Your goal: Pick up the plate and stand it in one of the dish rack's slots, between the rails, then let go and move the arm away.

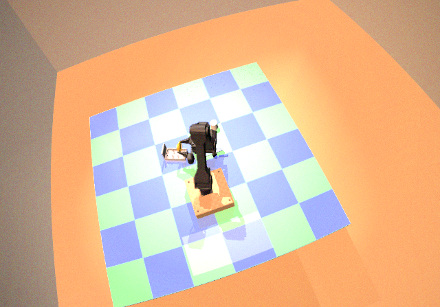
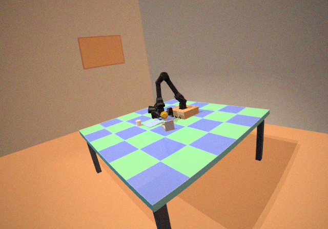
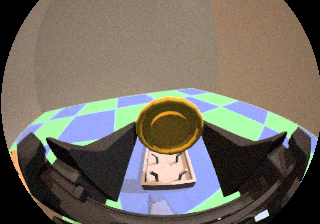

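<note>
My gripper tip is now 7 cm above the dish rack, 3 cm to the right of it and 1 cm short of it. From my gripper tip the other things lie so: pale blue mat 17 cm to the right, 9 cm below, 2 cm ahead; then yellow plate 1 cm to the right; then blue pin-like thing 21 cm to the right, 9 cm below, 9 cm behind.
</note>
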